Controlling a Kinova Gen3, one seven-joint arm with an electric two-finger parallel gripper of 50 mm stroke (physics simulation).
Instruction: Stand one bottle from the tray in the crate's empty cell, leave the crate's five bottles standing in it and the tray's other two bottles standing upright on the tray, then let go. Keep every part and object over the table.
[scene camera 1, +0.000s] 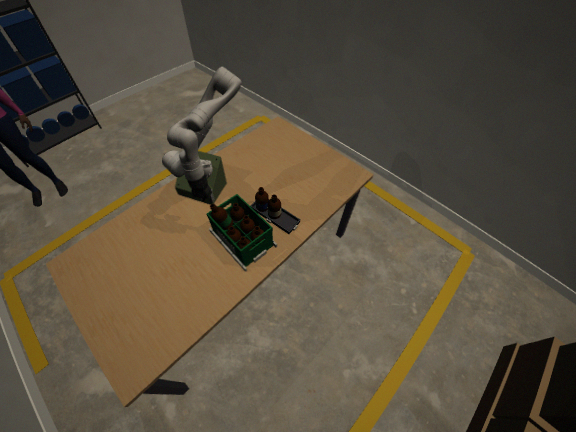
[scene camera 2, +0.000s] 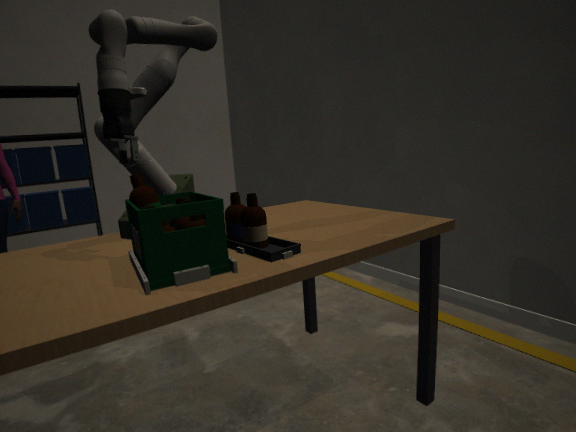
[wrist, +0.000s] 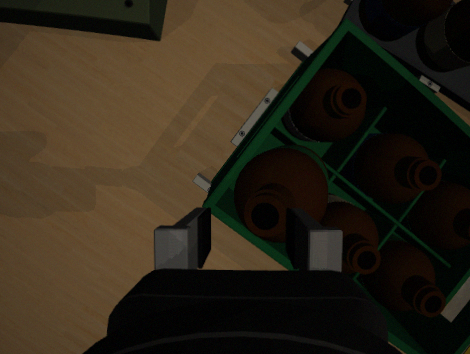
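Seen in the pictures: gripper, between the fingertips: (scene camera 1: 208, 200) (scene camera 2: 129, 162) (wrist: 248, 229); arm's base, origin of its link: (scene camera 1: 205, 170) (scene camera 2: 166, 192).
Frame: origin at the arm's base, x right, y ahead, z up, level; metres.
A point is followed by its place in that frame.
The green-labelled brown bottle (scene camera 1: 219, 215) @[x 0.172, y 0.320, z 0.043 m] (scene camera 2: 144, 196) @[x 0.166, y 0.331, z 0.027 m] (wrist: 285, 185) @[x 0.150, y 0.288, z 0.051 m] is in the corner cell of the green crate (scene camera 1: 260, 249) @[x 0.131, y 0.531, z -0.097 m] (scene camera 2: 185, 255) @[x 0.150, y 0.529, z -0.096 m] (wrist: 370, 45) @[x 0.022, y 0.299, z 0.018 m]. It leans outward toward the crate's corner, its shoulder above the rim; its base is hidden. Several lower bottles stand in the other cells. On the black tray (scene camera 1: 287, 221) @[x -0.112, y 0.506, z -0.153 m] (scene camera 2: 281, 247) @[x -0.143, y 0.491, z -0.152 m] (wrist: 450, 84) @[x -0.067, y 0.456, z -0.153 m], a blue-labelled bottle (scene camera 1: 261, 198) @[x -0.078, y 0.352, z -0.043 m] (scene camera 2: 234, 219) @[x -0.074, y 0.361, z -0.073 m] (wrist: 395, 17) @[x -0.062, y 0.330, z -0.080 m] and a cream-labelled bottle (scene camera 1: 274, 206) @[x -0.083, y 0.438, z -0.045 m] (scene camera 2: 254, 225) @[x -0.086, y 0.450, z -0.083 m] (wrist: 450, 42) @[x -0.074, y 0.398, z -0.081 m] stand upright. My gripper (scene camera 1: 212, 200) @[x 0.176, y 0.269, z 0.118 m] (scene camera 2: 130, 156) @[x 0.176, y 0.269, z 0.118 m] (wrist: 248, 229) @[x 0.176, y 0.269, z 0.118 m] is open and empty, above the leaning bottle's neck, apart from it.
Grey stop blocks (scene camera 2: 192, 275) @[x 0.144, y 0.541, z -0.141 m] (wrist: 255, 117) @[x 0.104, y 0.254, z -0.127 m] sit around the crate. The tray stands close beside the crate. The green robot base (scene camera 1: 215, 175) @[x -0.015, y 0.068, z -0.009 m] (wrist: 100, 17) @[x 0.095, y 0.055, z -0.089 m] is behind the crate. The table's front edge (scene camera 2: 200, 307) @[x 0.170, y 0.630, z -0.179 m] runs near the crate and tray.
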